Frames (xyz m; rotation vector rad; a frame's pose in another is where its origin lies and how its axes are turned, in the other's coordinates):
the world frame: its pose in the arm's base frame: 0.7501 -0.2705 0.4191 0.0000 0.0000 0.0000
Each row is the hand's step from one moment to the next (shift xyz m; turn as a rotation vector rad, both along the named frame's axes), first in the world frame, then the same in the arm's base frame.
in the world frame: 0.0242 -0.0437 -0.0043 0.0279 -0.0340 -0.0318
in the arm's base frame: 0.0242 -0.0437 -0.0043 0.0279 -0.0340 -0.0318
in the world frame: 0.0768 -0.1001 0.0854 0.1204 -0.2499 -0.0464
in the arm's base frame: 0.0768 -0.1001 0.0854 0.1204 -0.2499 -0.0464
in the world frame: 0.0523 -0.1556 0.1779 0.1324 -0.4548 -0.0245
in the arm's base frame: 0.0523 -0.1556 0.1779 0.1324 -0.4548 -0.0245
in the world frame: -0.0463 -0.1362 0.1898 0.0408 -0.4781 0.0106
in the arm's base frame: -0.0463 -0.1362 0.1898 0.0408 -0.4781 0.0106
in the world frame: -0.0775 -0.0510 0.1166 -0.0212 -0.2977 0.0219
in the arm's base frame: -0.0775 -0.0510 0.1166 -0.0212 -0.2977 0.0219
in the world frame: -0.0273 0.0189 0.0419 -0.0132 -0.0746 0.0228
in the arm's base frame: -0.0273 0.0189 0.0419 -0.0132 -0.0746 0.0228
